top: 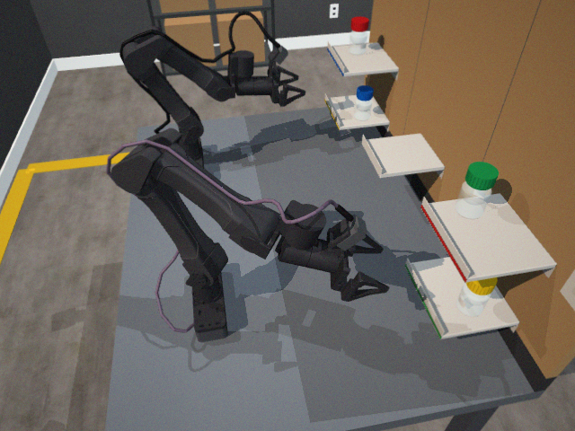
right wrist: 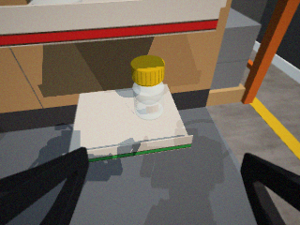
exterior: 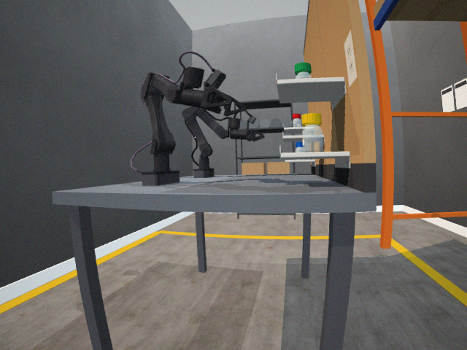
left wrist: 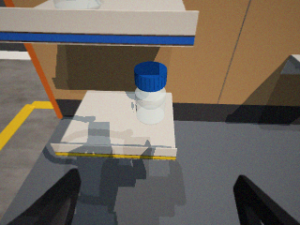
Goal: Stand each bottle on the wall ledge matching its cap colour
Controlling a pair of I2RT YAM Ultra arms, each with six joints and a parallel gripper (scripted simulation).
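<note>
My left gripper is now 220 mm short of the red-capped bottle, 100 mm to the right of it and 90 mm below it. Round my left hand: blue-capped bottle 220 mm ahead, 100 mm below, 10 mm to the left; then green-capped bottle 680 mm to the right, 190 mm ahead, 90 mm above; then brown wall 360 mm to the right, 310 mm ahead, 210 mm above.
Now: right hand 210 mm short of the green-capped bottle, 90 mm below it and 70 mm to the right of it. From my right hand the other things lie so: blue-capped bottle 760 mm to the left, 250 mm ahead, 110 mm below; brown wall 390 mm to the left, 330 mm ahead, 200 mm above; yellow-capped bottle 210 mm ahead, 110 mm below, 30 mm to the right.
</note>
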